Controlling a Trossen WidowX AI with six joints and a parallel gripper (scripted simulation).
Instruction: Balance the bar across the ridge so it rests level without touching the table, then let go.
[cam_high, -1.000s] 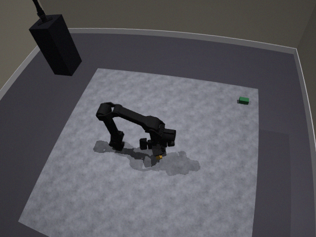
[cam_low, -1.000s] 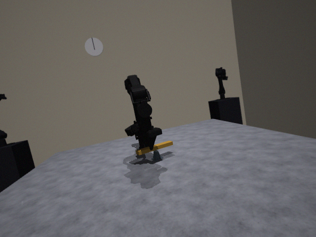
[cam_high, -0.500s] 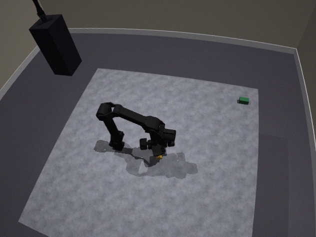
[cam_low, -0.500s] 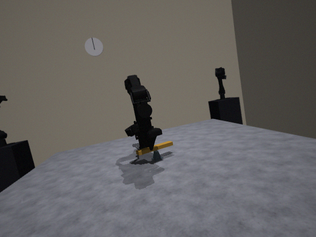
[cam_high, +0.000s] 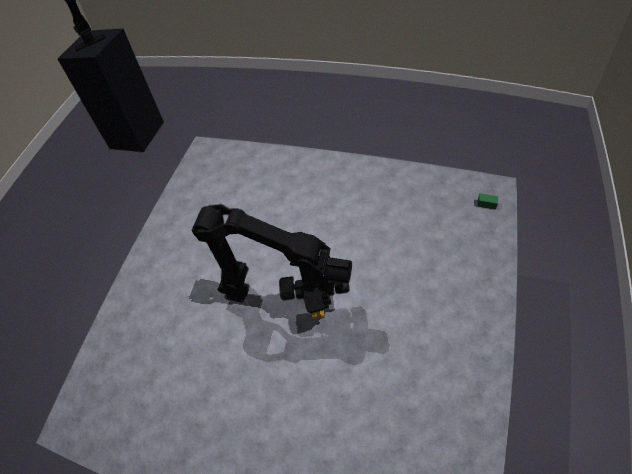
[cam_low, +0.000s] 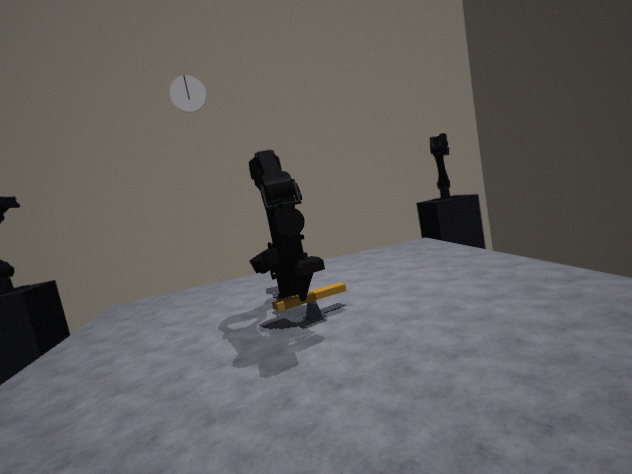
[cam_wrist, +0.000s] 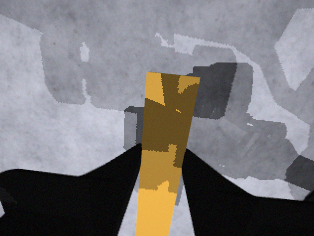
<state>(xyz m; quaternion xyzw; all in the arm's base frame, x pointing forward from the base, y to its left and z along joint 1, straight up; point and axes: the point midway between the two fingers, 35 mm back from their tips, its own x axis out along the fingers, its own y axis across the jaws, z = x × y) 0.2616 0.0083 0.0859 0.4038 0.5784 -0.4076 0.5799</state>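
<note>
The yellow bar lies 10 mm behind my gripper tip and 30 mm to the left of it. From my gripper tip the other things lie so: green block 480 mm ahead, 490 mm to the left, 40 mm below.
</note>
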